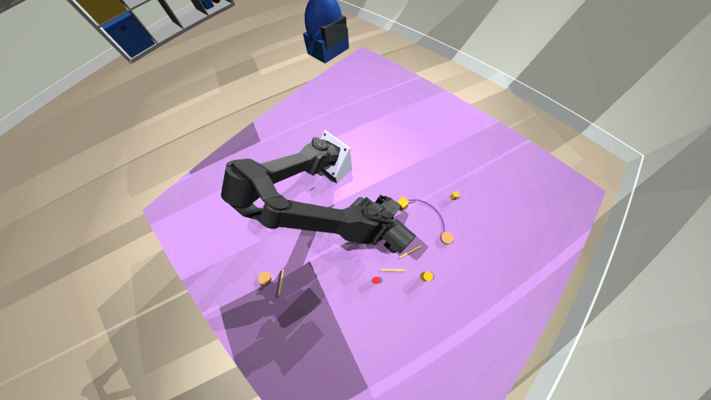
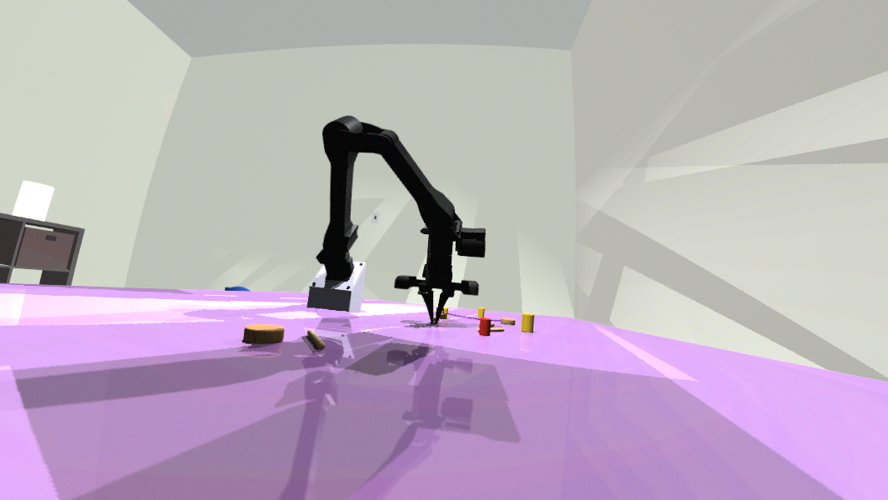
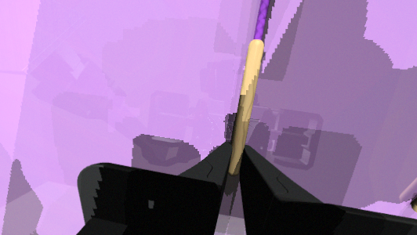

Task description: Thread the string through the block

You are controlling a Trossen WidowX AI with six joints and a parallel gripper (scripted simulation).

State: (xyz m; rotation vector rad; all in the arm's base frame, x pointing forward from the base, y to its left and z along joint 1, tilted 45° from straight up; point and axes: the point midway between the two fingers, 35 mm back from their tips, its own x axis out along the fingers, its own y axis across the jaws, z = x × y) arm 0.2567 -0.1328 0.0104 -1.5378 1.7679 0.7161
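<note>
The thin stick lies 4 cm to the left of my gripper tip and 1 cm above it. The rest, counted from my gripper tip: yellow wooden block 2 cm ahead, 12 cm to the left, 1 cm above; then red piece 9 cm ahead, 14 cm to the right, 1 cm above.
</note>
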